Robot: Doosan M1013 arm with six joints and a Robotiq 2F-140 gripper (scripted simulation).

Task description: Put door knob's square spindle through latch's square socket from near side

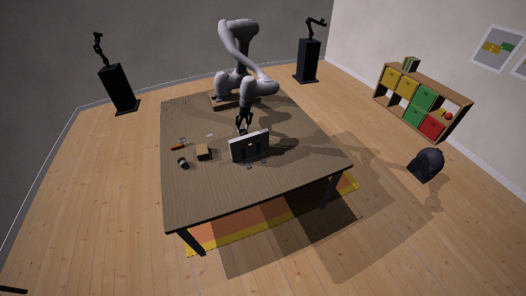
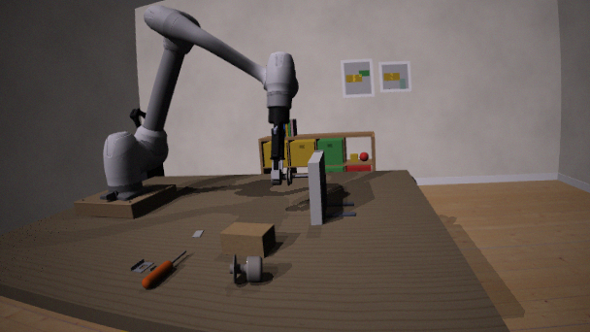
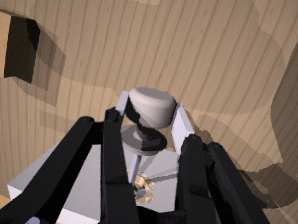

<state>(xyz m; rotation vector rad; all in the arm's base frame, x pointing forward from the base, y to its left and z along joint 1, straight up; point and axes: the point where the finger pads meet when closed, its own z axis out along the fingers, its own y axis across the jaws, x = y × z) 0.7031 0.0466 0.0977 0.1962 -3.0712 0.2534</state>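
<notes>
The grey door panel is 14 cm ahead of my hand, 1 cm to the left of it and 4 cm below it. From my hand the other things lie so: metal plate: 19 cm behind, 26 cm to the right, 15 cm below; then wooden block: 2 cm ahead, 34 cm to the right, 12 cm below; then screwdriver: 13 cm behind, 51 cm to the right, 14 cm below.
</notes>
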